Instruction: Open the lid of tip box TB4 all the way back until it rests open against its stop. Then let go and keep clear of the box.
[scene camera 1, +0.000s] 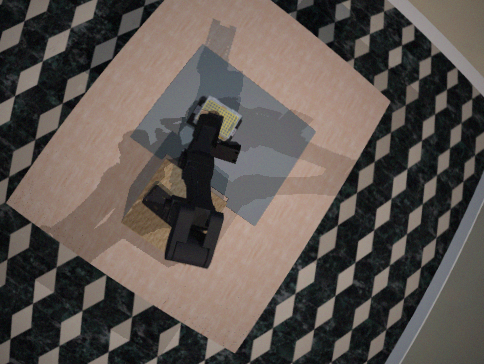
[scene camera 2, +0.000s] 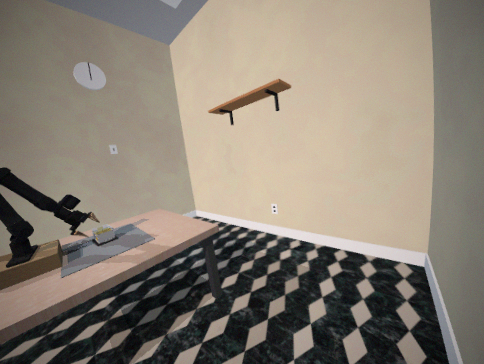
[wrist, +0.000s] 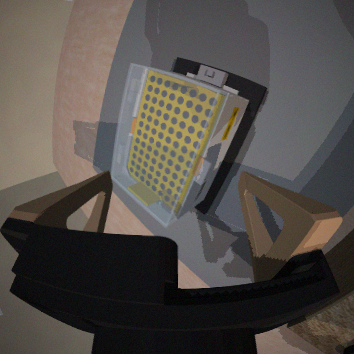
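Seen in the pictures: gripper, fingertip midpoint: (scene camera 2: 94, 229) (wrist: 174, 177); arm's base, origin of the base link: (scene camera 1: 174, 214) (scene camera 2: 24, 255).
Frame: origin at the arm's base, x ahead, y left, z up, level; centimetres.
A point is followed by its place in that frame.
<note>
The tip box (scene camera 1: 225, 119) {x 32.6, y 6.5, z 0.3 cm} (scene camera 2: 104, 236) {x 32.0, y 2.4, z -3.6 cm} (wrist: 230, 122) {x 28.3, y 4.1, z -4.0 cm} stands upright on the grey-blue mat, in a black holder (wrist: 256, 92) {x 28.4, y 0.9, z -6.6 cm}. Its yellow rack with rows of holes shows through the clear lid (wrist: 123, 135) {x 34.7, y 9.4, z 0.3 cm}, which looks closed. A small grey tab (wrist: 211, 74) {x 32.7, y 1.6, z -5.6 cm} is at one end of the box. The label TB4 cannot be read. My gripper (scene camera 2: 86, 227) {x 28.1, y 8.5, z 0.9 cm} (wrist: 174, 177) {x 28.1, y 8.5, z 0.9 cm} is open and empty, with its fingers wide apart. It hangs above and near the box without visible contact. In scene camera 1 the arm hides the fingers and part of the box.
The grey-blue mat (scene camera 1: 280, 150) {x 39.6, y -14.9, z -7.4 cm} (scene camera 2: 72, 269) {x 17.5, y -19.9, z -7.4 cm} (wrist: 300, 65) {x 26.5, y -3.8, z -7.4 cm} lies on the pinkish table (scene camera 1: 340, 95) {x 71.7, y -20.0, z -7.7 cm} (scene camera 2: 175, 220) {x 74.1, y -1.0, z -7.7 cm}. The arm's base stands on a wooden block (scene camera 1: 142, 220) {x -7.4, y 6.2, z 0.3 cm} (scene camera 2: 47, 260) {x 9.2, y -11.0, z -2.4 cm}. A wooden shelf (scene camera 2: 250, 98) is fixed high on the wall, away from the table.
</note>
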